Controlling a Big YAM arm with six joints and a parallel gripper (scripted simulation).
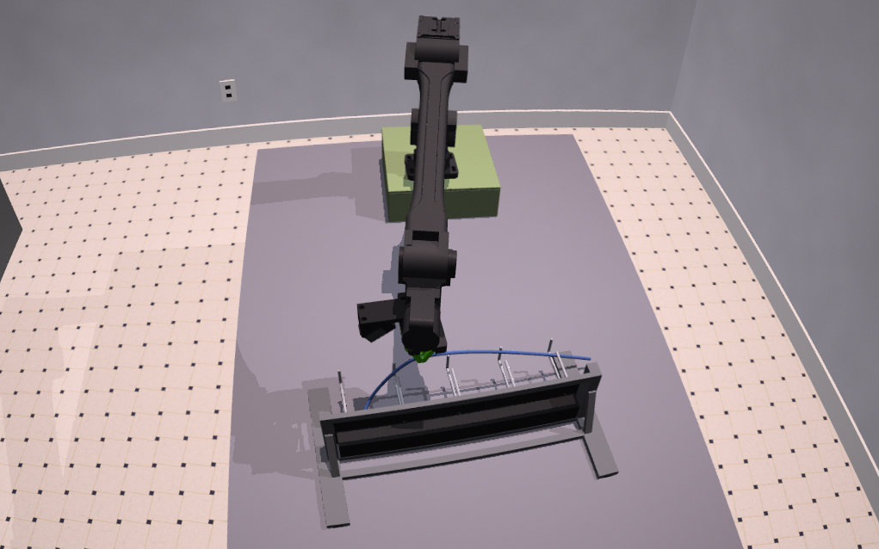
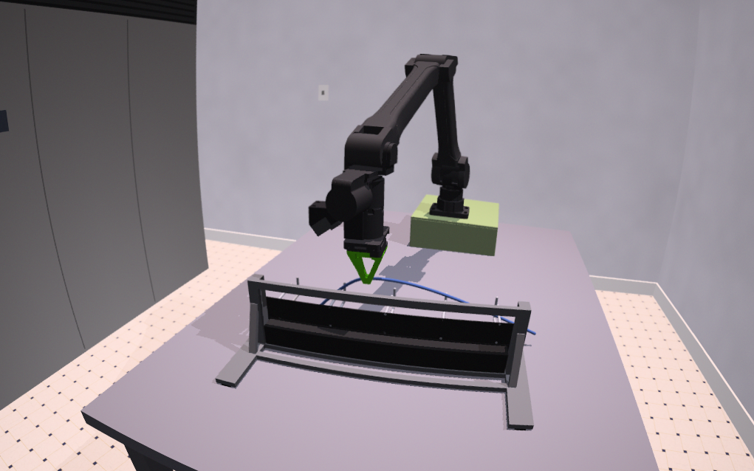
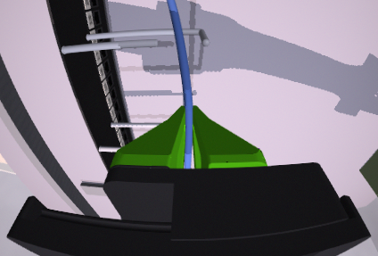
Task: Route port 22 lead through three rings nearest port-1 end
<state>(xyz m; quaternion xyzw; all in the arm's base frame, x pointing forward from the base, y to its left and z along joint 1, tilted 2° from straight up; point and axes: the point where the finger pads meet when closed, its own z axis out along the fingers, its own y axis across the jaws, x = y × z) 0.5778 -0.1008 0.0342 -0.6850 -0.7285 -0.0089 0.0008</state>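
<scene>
Right now the rack is 10 cm ahead of my hand, 6 cm to the left of it and 5 cm below it.
</scene>
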